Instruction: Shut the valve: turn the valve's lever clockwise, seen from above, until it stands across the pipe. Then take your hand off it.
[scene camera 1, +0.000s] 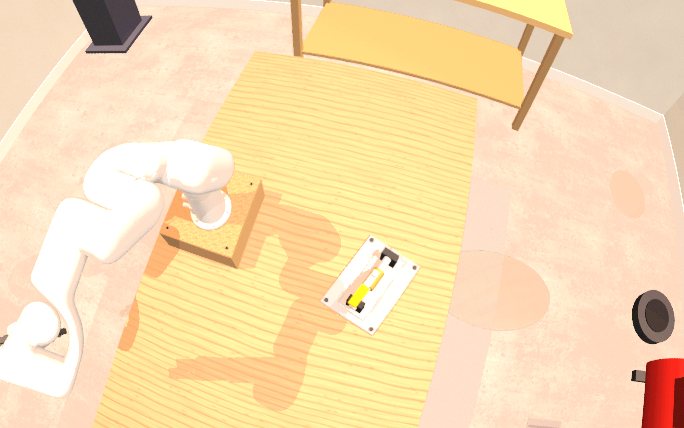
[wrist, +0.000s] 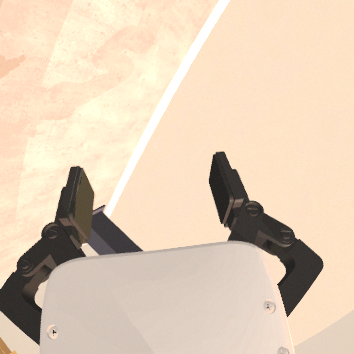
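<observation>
The valve (scene camera 1: 375, 278) sits on a white plate (scene camera 1: 396, 289) with dark corner bolts, on the wooden table top. Its bright yellow lever (scene camera 1: 359, 296) lies along the pipe, pointing to the lower left end near a black fitting. My gripper (wrist: 149, 172) is open, with nothing between its two black fingers in the wrist view. In the scene view the hand is at the far left, well away from the valve, and its fingers are mostly hidden behind the arm. The valve does not show in the wrist view.
The white arm (scene camera 1: 121, 217) rises from a wooden base block (scene camera 1: 247, 227) left of the valve. A wooden shelf table (scene camera 1: 413, 50) stands at the back. A dark pedestal (scene camera 1: 108, 22) stands at the back left. A red object (scene camera 1: 660, 398) and a dark disc (scene camera 1: 636, 316) are at the right.
</observation>
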